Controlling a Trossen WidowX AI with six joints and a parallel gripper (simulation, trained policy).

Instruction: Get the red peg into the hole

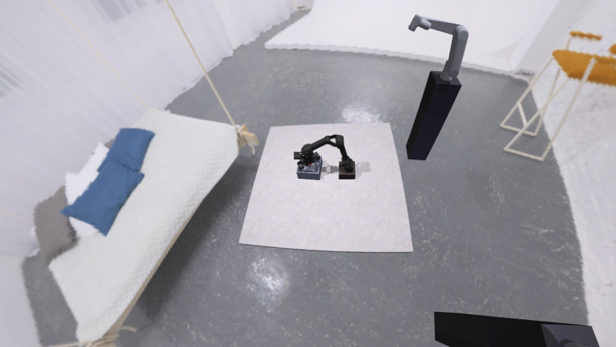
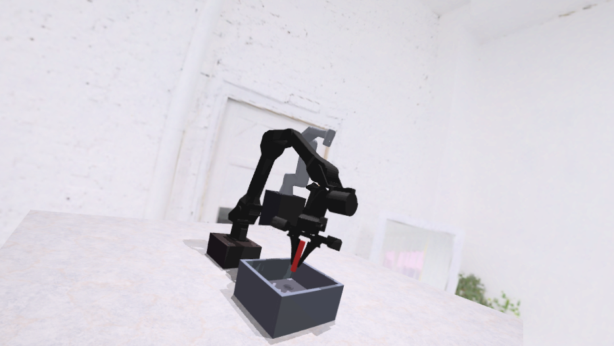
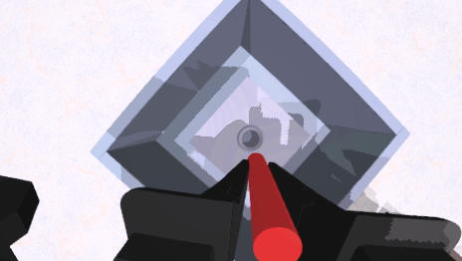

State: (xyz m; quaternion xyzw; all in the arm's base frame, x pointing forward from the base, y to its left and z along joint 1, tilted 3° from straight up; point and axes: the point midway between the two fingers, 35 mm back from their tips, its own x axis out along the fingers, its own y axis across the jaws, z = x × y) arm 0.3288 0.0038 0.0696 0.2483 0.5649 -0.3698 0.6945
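My gripper tip is 30 mm below the red peg. Round my gripper tip: grey box: 10 mm ahead, 10 mm to the right, 90 mm below.
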